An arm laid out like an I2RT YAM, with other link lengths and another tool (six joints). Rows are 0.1 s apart.
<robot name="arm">
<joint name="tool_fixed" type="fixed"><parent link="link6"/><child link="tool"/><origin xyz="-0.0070 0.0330 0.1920" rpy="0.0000 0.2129 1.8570"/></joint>
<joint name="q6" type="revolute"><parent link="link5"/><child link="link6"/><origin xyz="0.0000 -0.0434 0.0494" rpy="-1.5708 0.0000 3.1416"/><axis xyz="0 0 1"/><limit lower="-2.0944" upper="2.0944"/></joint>
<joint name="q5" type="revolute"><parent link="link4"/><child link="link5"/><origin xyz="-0.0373 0.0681 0.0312" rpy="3.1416 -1.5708 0.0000"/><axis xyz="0 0 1"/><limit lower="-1.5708" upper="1.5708"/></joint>
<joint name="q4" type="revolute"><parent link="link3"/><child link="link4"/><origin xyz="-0.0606 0.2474 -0.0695"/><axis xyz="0 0 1"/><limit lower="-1.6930" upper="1.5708"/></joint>
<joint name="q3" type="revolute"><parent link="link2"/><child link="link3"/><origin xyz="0.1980 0.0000 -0.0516" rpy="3.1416 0.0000 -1.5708"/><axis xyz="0 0 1"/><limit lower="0.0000" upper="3.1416"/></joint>
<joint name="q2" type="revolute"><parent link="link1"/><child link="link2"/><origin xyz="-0.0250 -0.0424 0.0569" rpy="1.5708 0.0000 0.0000"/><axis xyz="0 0 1"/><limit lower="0.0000" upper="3.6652"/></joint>
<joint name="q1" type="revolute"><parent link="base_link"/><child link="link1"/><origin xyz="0.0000 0.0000 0.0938" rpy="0.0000 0.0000 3.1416"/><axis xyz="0 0 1"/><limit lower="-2.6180" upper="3.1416"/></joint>
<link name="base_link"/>
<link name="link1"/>
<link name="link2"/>
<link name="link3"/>
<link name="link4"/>
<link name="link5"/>
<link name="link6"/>
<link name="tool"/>
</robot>
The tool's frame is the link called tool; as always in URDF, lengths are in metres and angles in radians.
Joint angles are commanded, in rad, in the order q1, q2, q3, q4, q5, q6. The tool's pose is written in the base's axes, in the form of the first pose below.
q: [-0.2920, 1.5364, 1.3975, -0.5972, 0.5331, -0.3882]
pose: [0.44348 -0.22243 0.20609], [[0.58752 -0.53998 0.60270], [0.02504 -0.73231 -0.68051], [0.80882 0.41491 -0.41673]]
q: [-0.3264, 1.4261, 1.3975, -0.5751, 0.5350, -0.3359]
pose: [0.42875 -0.23724 0.26287], [[0.45042 -0.64585 0.61644], [0.00538 -0.68847 -0.72525], [0.89280 0.32998 -0.30663]]
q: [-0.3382, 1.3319, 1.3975, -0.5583, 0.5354, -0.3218]
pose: [0.41546 -0.23912 0.30975], [[0.34526 -0.69307 0.63281], [0.02458 -0.66737 -0.74433], [0.93819 0.27253 -0.21338]]
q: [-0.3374, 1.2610, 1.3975, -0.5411, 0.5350, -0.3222]
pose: [0.40549 -0.23513 0.34538], [[0.26639 -0.71319 0.64838], [0.05280 -0.66088 -0.74863], [0.96242 0.23366 -0.13840]]
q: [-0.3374, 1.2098, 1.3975, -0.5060, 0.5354, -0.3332]
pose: [0.39805 -0.23227 0.37661], [[0.19520 -0.72726 0.65802], [0.08763 -0.65531 -0.75026], [0.97684 0.20412 -0.06419]]
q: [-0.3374, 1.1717, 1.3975, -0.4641, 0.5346, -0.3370]
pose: [0.39182 -0.22979 0.40394], [[0.12367 -0.73975 0.66142], [0.11598 -0.65119 -0.75000], [0.98552 0.16946 0.00526]]
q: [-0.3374, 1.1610, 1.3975, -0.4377, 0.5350, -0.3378]
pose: [0.39011 -0.22925 0.41559], [[0.08978 -0.74544 0.66050], [0.12864 -0.64894 -0.74988], [0.98762 0.15229 0.03763]]
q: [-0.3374, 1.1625, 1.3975, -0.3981, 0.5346, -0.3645]
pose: [0.39228 -0.22912 0.42553], [[0.07369 -0.74493 0.66306], [0.15797 -0.64776 -0.74529], [0.98469 0.15966 0.06994]]
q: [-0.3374, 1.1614, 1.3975, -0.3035, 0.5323, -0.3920]
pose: [0.39400 -0.22838 0.45170], [[0.00461 -0.75207 0.65906], [0.20629 -0.64418 -0.73653], [0.97848 0.13936 0.15217]]
